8 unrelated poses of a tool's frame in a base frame.
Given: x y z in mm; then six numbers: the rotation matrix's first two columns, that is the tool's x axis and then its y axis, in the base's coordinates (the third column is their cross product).
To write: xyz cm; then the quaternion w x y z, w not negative. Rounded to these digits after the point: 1 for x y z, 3 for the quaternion.
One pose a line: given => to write
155, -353, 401, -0.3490, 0.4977, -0.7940, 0.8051, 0.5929, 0.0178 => 15.5, -35.3, 40.1, 0.399, 0.408, 0.798, -0.193
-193, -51, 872, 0.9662, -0.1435, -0.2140, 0.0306, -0.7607, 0.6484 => -19.3, -5.1, 87.2, 0.345, 0.930, -0.030, -0.126
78, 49, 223, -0.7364, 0.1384, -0.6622, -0.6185, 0.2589, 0.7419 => 7.8, 4.9, 22.3, 0.323, -0.166, 0.725, 0.586
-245, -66, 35, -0.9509, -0.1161, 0.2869, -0.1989, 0.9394, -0.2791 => -24.5, -6.6, 3.5, 0.134, 0.081, -0.976, 0.154
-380, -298, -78, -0.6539, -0.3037, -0.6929, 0.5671, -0.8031, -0.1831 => -38.0, -29.8, -7.8, 0.245, 0.336, 0.196, -0.888
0, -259, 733, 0.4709, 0.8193, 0.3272, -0.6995, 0.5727, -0.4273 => 0.0, -25.9, 73.3, 0.849, -0.118, -0.254, 0.447
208, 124, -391, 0.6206, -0.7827, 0.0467, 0.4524, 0.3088, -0.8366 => 20.8, 12.4, -39.1, 0.787, -0.438, 0.189, -0.393
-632, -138, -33, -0.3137, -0.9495, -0.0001, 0.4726, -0.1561, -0.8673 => -63.2, -13.8, -3.3, 0.507, -0.294, 0.406, -0.701
